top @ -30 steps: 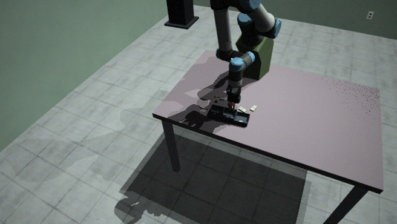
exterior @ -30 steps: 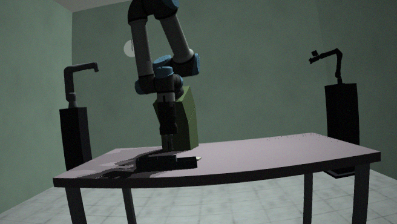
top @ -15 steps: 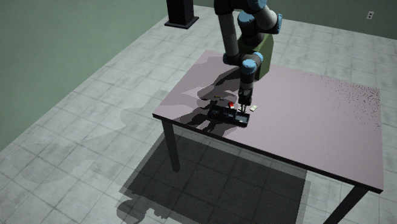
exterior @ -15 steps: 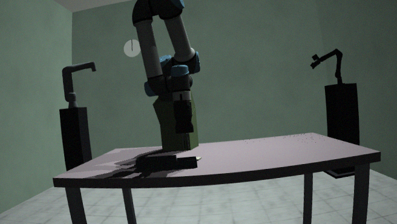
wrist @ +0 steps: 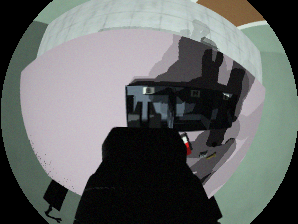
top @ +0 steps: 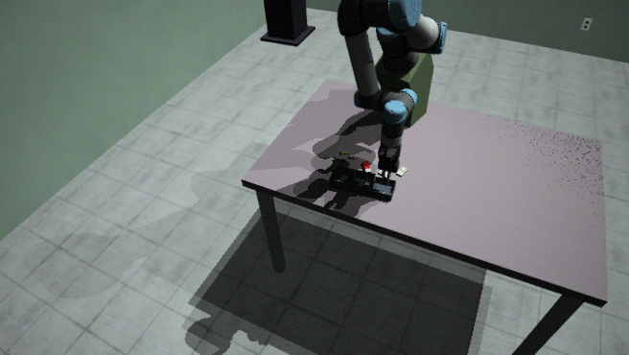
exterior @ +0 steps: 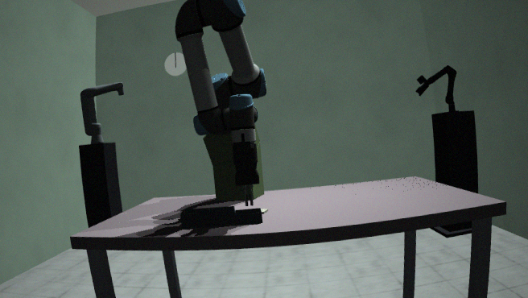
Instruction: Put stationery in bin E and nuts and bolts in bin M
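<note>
My gripper is now 110 mm to the left of the red item, 100 mm past it and 60 mm above it. From my hand the other things lie so: yellow thing (240 mm to the right, 160 mm behind, 60 mm below); then small grey object (190 mm to the right, 140 mm behind, 60 mm below).
</note>
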